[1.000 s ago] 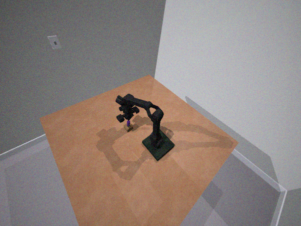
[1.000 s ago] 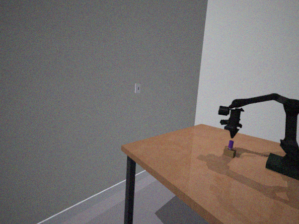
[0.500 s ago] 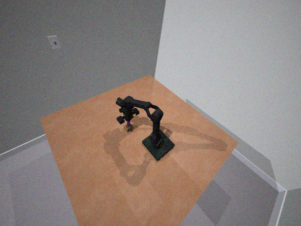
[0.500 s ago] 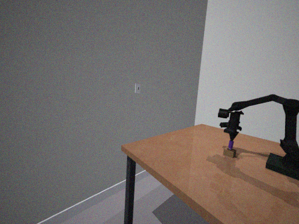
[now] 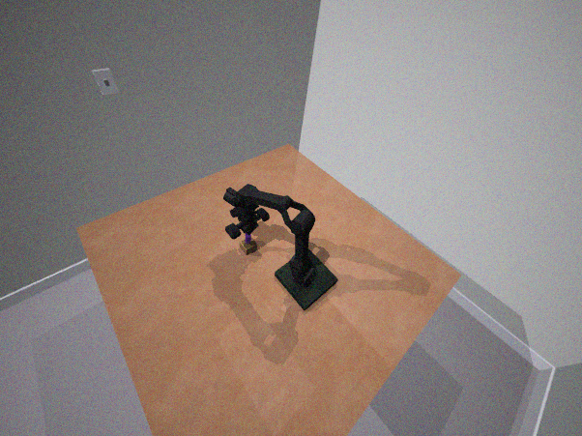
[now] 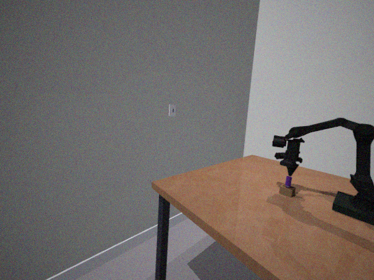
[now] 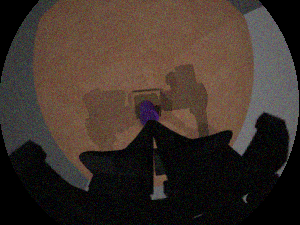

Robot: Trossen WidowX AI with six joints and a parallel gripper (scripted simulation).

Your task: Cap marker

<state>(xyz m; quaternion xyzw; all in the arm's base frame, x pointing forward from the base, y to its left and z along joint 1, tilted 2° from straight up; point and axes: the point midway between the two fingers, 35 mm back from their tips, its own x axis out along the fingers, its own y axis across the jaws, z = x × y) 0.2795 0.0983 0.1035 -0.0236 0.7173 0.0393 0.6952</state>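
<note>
Right now the purple cap is 3 cm below my gripper tip. From my gripper tip the other things lie so: holder block: 9 cm below; then marker: 4 cm below.
</note>
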